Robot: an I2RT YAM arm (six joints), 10 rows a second.
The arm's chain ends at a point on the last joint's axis. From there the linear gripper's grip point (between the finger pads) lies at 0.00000 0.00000 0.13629 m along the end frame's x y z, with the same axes.
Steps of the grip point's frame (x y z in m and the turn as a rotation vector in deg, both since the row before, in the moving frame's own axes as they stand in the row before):
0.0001, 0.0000, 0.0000, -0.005, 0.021, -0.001
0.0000, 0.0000, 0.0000, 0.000, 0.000, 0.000
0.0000, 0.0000, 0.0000, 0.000, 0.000, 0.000
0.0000, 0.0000, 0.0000, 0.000, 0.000, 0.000
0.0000, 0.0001, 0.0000, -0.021, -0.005, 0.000
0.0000, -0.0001, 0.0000, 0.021, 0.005, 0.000
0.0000, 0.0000, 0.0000, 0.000, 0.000, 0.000
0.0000, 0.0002, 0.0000, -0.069, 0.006, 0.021
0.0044, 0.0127, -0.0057, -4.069, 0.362, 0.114
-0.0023, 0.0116, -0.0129, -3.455, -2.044, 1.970
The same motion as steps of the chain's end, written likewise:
0.0001, 0.0000, 0.0000, -0.005, 0.021, -0.001
0.0000, 0.0000, 0.0000, 0.000, 0.000, 0.000
0.0000, 0.0000, 0.0000, 0.000, 0.000, 0.000
0.0000, 0.0000, 0.0000, 0.000, 0.000, 0.000
0.0000, 0.0001, 0.0000, -0.021, -0.005, 0.000
0.0000, -0.0001, 0.0000, 0.021, 0.005, 0.000
0.0000, 0.0000, 0.0000, 0.000, 0.000, 0.000
0.0000, 0.0000, 0.0000, -0.069, 0.006, 0.021
0.0035, 0.0030, -0.0054, -4.069, 0.362, 0.114
0.0027, 0.0035, -0.0126, -3.455, -2.044, 1.970

